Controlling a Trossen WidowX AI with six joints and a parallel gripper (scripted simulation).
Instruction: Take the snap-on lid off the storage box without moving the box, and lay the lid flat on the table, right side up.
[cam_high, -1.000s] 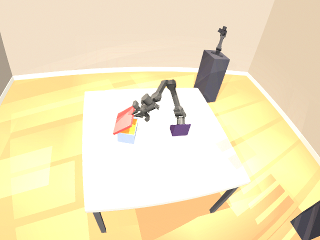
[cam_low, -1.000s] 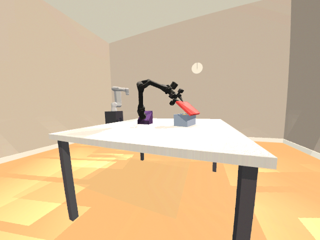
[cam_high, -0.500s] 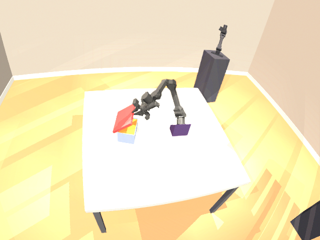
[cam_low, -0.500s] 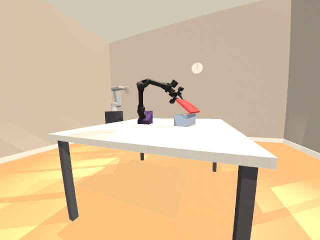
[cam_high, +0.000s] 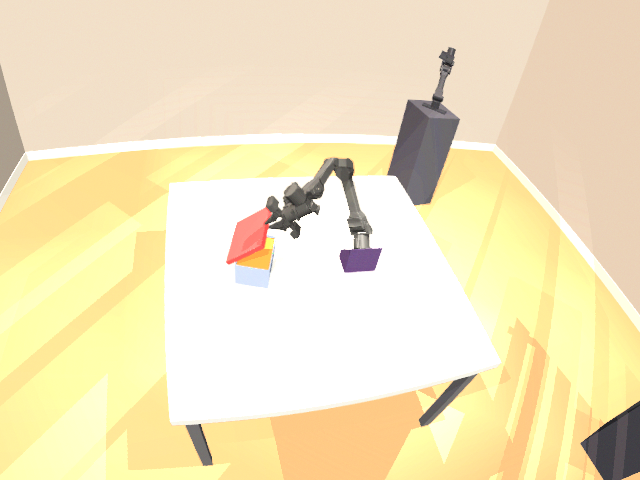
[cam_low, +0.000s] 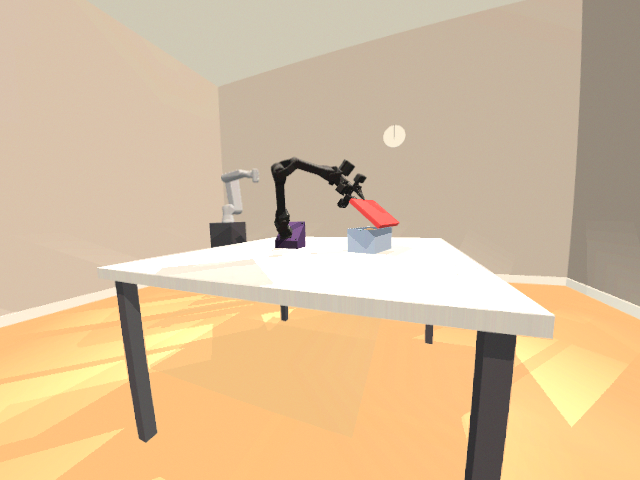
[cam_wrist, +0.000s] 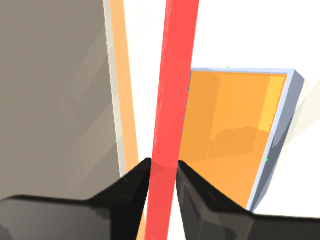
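My gripper tip is 60 mm short of the red lid, 20 mm to the left of it and 50 mm above it. Also, from my gripper tip: pale blue storage box: 30 mm ahead, 180 mm below.
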